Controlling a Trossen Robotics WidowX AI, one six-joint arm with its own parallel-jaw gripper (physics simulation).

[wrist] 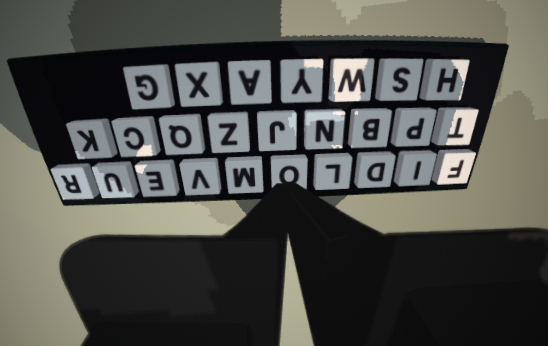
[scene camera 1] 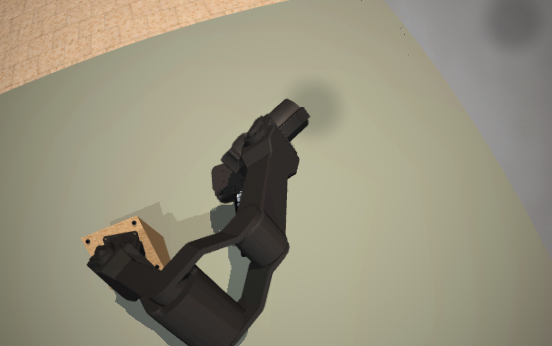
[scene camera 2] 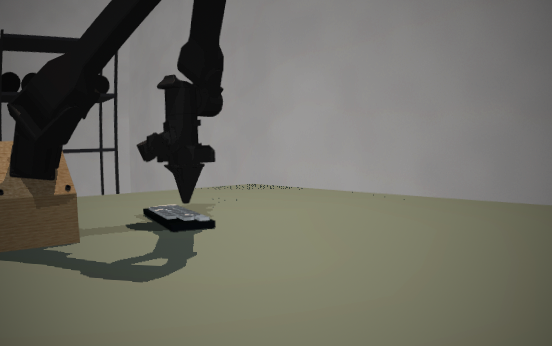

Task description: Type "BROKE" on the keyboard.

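Pixels of known places: gripper, between the fingertips: [wrist: 285, 193] [scene camera 2: 185, 203]; arm's base, origin of its link: [scene camera 1: 124, 249] [scene camera 2: 32, 163].
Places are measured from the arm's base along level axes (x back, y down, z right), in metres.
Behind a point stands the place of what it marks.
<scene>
The black keyboard [scene camera 2: 195, 226] @[z 0.040, x -0.237, y 0.106 m] [wrist: 90, 95] @[z 0.005, x -0.219, y 0.099 m] with grey letter keys lies flat on the table. In the wrist view its letters are upside down. The O key [wrist: 289, 170] @[z -0.076, x -0.263, y 0.094 m] is in the row nearest the gripper, between M and L. The R key [wrist: 75, 181] @[z 0.024, x -0.255, y 0.094 m] and E key [wrist: 157, 179] @[z -0.015, x -0.259, y 0.094 m] are to its left in that row; the K key [wrist: 91, 139] @[z 0.008, x -0.237, y 0.094 m] is at the left of the middle row and the B key [wrist: 370, 128] @[z -0.113, x -0.249, y 0.094 m] towards its right. My gripper [scene camera 2: 186, 201] @[z -0.072, x -0.269, y 0.083 m] [wrist: 285, 193] @[z -0.072, x -0.269, y 0.083 m] is shut and empty, its tips over the O key's lower edge, a little above the keyboard. In scene camera 1 the arm mostly hides the keyboard.
The arm's wooden base block [scene camera 1: 156, 245] @[z -0.006, x -0.050, y 0.038 m] [scene camera 2: 40, 220] @[z 0.048, x -0.004, y 0.076 m] stands on the greenish table [scene camera 1: 400, 225] @[z 0.061, x -0.535, y 0.112 m] [scene camera 2: 350, 280] @[z 0.375, x -0.240, y 0.112 m]. A dark shelf rack [scene camera 2: 116, 125] stands behind, against the grey wall [scene camera 2: 375, 100]. The arm's shadow falls around the keyboard.
</scene>
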